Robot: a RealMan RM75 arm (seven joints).
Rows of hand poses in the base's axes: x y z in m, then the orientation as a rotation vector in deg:
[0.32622, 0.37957, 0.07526, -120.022, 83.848, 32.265]
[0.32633, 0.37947, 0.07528, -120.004, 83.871, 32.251]
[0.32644, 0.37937, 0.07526, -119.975, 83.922, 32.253]
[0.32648, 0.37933, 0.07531, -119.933, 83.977, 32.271]
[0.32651, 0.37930, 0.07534, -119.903, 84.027, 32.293]
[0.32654, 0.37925, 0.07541, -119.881, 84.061, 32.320]
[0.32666, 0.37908, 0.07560, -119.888, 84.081, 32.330]
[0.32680, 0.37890, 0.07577, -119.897, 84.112, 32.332]
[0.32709, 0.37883, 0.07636, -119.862, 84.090, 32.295]
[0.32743, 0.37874, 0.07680, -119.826, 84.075, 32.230]
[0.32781, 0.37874, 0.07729, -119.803, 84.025, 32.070]
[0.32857, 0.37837, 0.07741, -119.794, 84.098, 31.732]
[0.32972, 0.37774, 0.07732, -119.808, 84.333, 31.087]
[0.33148, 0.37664, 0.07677, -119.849, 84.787, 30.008]
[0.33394, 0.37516, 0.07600, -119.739, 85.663, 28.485]
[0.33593, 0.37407, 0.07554, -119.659, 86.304, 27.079]
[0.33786, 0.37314, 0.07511, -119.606, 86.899, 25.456]
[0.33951, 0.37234, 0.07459, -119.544, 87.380, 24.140]
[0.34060, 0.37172, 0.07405, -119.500, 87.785, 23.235]
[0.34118, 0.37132, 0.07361, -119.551, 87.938, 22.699]
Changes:
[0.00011, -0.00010, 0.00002, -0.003, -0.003, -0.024]
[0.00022, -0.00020, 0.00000, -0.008, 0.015, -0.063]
[0.00026, -0.00024, 0.00005, -0.002, 0.043, -0.108]
[0.00029, -0.00027, 0.00008, -0.001, 0.074, -0.142]
[0.00032, -0.00032, 0.00015, 0.004, 0.102, -0.164]
[0.00044, -0.00049, 0.00034, -0.008, 0.119, -0.167]
[0.00058, -0.00067, 0.00051, -0.030, 0.136, -0.177]
[0.00087, -0.00074, 0.00110, -0.004, 0.094, -0.194]
[0.00121, -0.00083, 0.00154, 0.013, 0.037, -0.221]
[0.00159, -0.00083, 0.00203, 0.013, -0.097, -0.246]
[0.00235, -0.00120, 0.00215, -0.106, -0.292, -0.363]
[0.00350, -0.00183, 0.00206, -0.408, -0.614, -0.614]
[0.00526, -0.00293, 0.00151, -0.960, -1.118, -1.051]
[0.00772, -0.00441, 0.00074, -1.753, -1.751, -1.867]
[0.00971, -0.00550, 0.00028, -2.425, -2.398, -2.526]
[0.01164, -0.00643, -0.00015, -3.164, -3.195, -3.195]
[0.01329, -0.00723, -0.00067, -3.759, -3.839, -3.744]
[0.01438, -0.00785, -0.00121, -4.211, -4.244, -4.156]
[0.01496, -0.00825, -0.00165, -4.489, -4.506, -4.316]

